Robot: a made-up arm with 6 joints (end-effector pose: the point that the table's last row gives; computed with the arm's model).
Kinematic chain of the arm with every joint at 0, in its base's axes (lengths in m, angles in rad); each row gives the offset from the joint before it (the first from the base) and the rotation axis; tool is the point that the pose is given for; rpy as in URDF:
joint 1: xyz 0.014 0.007 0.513 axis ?
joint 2: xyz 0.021 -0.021 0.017 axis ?
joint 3: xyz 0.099 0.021 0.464 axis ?
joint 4: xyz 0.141 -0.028 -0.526 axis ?
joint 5: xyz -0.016 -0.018 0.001 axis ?
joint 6: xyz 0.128 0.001 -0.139 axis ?
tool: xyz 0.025 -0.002 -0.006 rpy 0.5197 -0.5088 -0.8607
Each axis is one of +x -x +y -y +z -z.
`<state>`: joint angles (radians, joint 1 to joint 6).
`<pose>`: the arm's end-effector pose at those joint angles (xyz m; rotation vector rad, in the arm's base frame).
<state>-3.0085 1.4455 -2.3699 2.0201 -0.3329 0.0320</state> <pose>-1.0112 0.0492 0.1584 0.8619 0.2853 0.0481</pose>
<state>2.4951 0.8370 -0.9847 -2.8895 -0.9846 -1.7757</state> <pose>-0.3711 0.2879 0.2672 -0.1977 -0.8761 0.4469</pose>
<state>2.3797 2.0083 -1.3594 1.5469 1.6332 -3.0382</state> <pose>-0.1719 -0.0075 -0.3248 1.3441 1.8664 0.9767</pose>
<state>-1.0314 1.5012 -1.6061 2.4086 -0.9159 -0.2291</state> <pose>0.1613 -0.5246 -0.0270 1.8293 0.4441 1.7885</pose>
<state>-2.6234 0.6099 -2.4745 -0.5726 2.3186 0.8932</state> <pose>-0.8408 -0.2751 0.9857 1.0615 -0.6842 1.7722</pose>
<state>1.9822 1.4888 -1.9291 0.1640 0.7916 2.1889</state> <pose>-0.2850 0.8352 -0.1292 -0.1552 -0.9276 -0.8703</pose>
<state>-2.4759 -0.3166 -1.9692 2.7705 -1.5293 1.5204</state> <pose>-0.2255 -0.1335 1.2671 -0.8019 -0.2545 -1.3582</pose>
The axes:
joint 1: +z
joint 2: +y
joint 3: +y
joint 4: -z
joint 5: +y
joint 6: -z

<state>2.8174 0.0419 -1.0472 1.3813 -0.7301 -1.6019</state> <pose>-0.5845 0.4194 0.8503 2.1216 -0.5878 1.4516</pose>
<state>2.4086 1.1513 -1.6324 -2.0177 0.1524 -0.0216</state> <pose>-0.7109 0.5492 0.0658 -0.6732 -0.0867 -2.3685</pose>
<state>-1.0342 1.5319 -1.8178 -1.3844 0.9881 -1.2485</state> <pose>0.3534 -0.7338 -0.2066 0.4016 0.5854 0.4357</pose>
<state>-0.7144 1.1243 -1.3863 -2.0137 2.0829 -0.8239</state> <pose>0.5169 -0.7223 0.1396 -0.8102 1.3299 0.4052</pose>
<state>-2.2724 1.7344 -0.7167 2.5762 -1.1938 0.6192</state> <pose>-0.1052 0.0096 0.1442 2.5029 -1.2072 0.1148</pose>
